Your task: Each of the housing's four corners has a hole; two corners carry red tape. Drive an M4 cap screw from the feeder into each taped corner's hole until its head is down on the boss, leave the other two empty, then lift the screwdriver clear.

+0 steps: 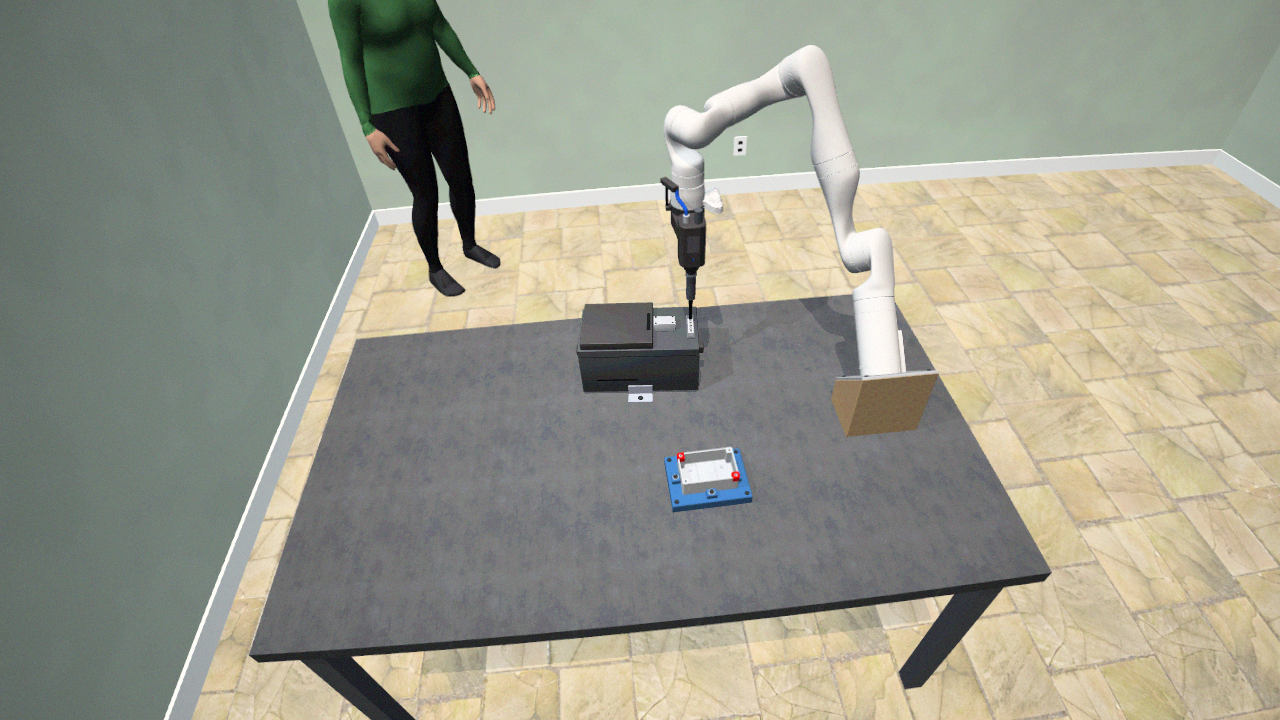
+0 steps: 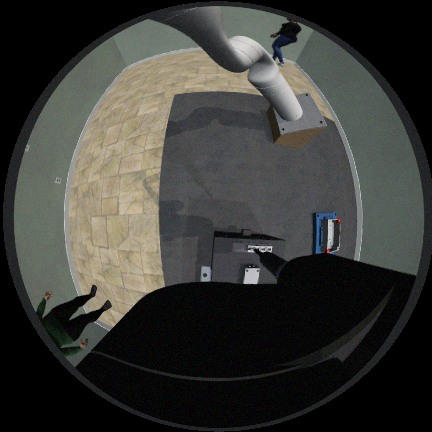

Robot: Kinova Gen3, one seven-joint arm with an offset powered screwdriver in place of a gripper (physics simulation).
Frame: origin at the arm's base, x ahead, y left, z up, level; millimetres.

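Seen in the pictures: hand, its tool point: (image 1: 690, 319) (image 2: 254, 249); arm's base, origin of its link: (image 1: 881, 373) (image 2: 289, 111).
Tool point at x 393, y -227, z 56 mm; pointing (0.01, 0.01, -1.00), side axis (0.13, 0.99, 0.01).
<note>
Pixels of each thing's top centre, then the offset from my tool point to it. "spot": a spot on its surface instead.
- white housing, centre of its top: (image 1: 707, 465) (image 2: 333, 235) dx +48, dy +346, dz -108 mm
- blue fixture, centre of its top: (image 1: 707, 472) (image 2: 329, 234) dx +48, dy +346, dz -134 mm
- front right corner, a spot on its surface: (image 1: 735, 476) (image 2: 339, 220) spot: dx +0, dy +387, dz -108 mm
- black feeder, centre of its top: (image 2: 246, 304) (image 1: 638, 320) dx +122, dy -25, dz +1 mm
- white slotted strip, centre of its top: (image 2: 266, 249) (image 1: 690, 327) dx +5, dy +25, dz -4 mm
- small white block, a spot on its surface: (image 2: 251, 275) (image 1: 667, 319) spot: dx +53, dy -10, dz +0 mm
- small bracket, a spot on its surface: (image 1: 640, 394) spot: dx +141, dy +58, dz -168 mm
The white housing (image 1: 708, 470) (image 2: 330, 235) sits in a blue fixture (image 1: 693, 504) (image 2: 317, 245) on the table. Red tape marks its back left corner (image 1: 680, 456) (image 2: 328, 251) and front right corner (image 1: 735, 476) (image 2: 338, 220). Whether screws are in its holes is too small to tell. The black feeder (image 1: 640, 368) (image 2: 232, 260) stands at the back, with a white slotted strip (image 1: 690, 328) (image 2: 266, 248) on top. My screwdriver (image 1: 690, 316) (image 2: 257, 251) points down, its bit tip at the back end of this strip. Whether a screw is on the bit cannot be seen.
A small white block (image 1: 664, 322) (image 2: 251, 275) is on the feeder top. A small bracket (image 1: 640, 394) is at its front. The arm's base stands on a brown box (image 1: 886, 404) (image 2: 299, 136) at the right. A person in green (image 1: 393, 53) (image 2: 59, 330) stands behind the table's left side.
</note>
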